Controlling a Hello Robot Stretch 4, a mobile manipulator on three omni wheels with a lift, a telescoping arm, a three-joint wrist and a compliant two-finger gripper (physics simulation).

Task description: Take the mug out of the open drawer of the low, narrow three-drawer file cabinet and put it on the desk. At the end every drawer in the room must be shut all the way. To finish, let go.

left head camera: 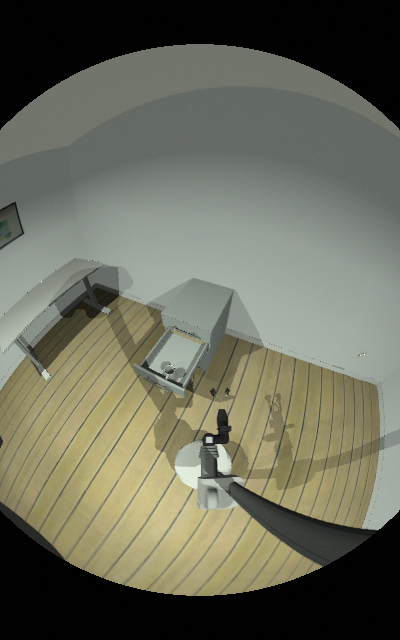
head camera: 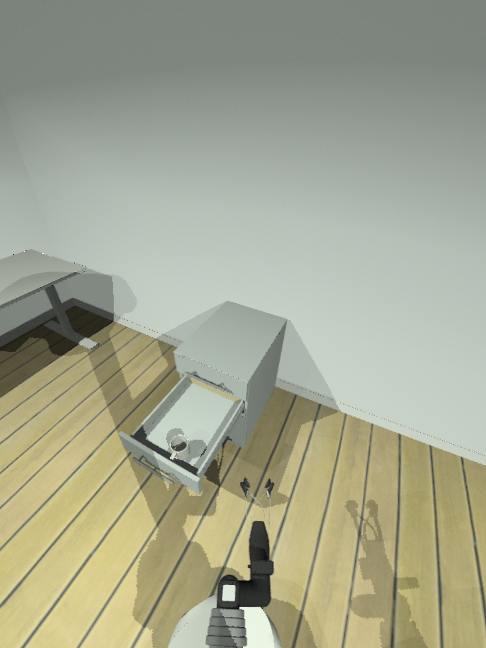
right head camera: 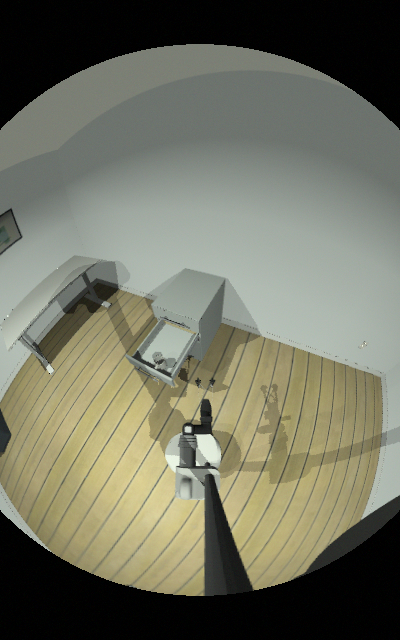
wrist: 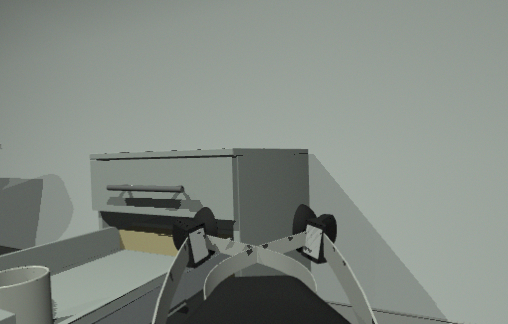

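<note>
The light mug [head camera: 179, 443] [left head camera: 170, 370] [right head camera: 159, 360] [wrist: 30, 295] stands upright in the open drawer [head camera: 196, 403] [left head camera: 177, 348] [right head camera: 167, 339] [wrist: 105, 275], near its front panel. The drawer sticks out of the grey file cabinet [head camera: 232, 340] [left head camera: 200, 302] [right head camera: 192, 295] [wrist: 272, 190], below the top drawer, which looks shut. My gripper [head camera: 257, 487] [left head camera: 220, 393] [right head camera: 205, 383] [wrist: 254, 225] is open and empty, to the right of the open drawer's front end. In the wrist view the mug is at the lower left, partly cut off. The desk [head camera: 31, 274] [left head camera: 45, 295] [right head camera: 45, 295] is at the left.
The wall [head camera: 340, 209] runs behind the cabinet. The desk's leg [head camera: 62, 314] stands on the wooden floor [head camera: 78, 444] left of the cabinet. The open drawer's handle [head camera: 152, 470] juts out at its front. A picture [left head camera: 10, 226] [right head camera: 7, 232] hangs on the left wall.
</note>
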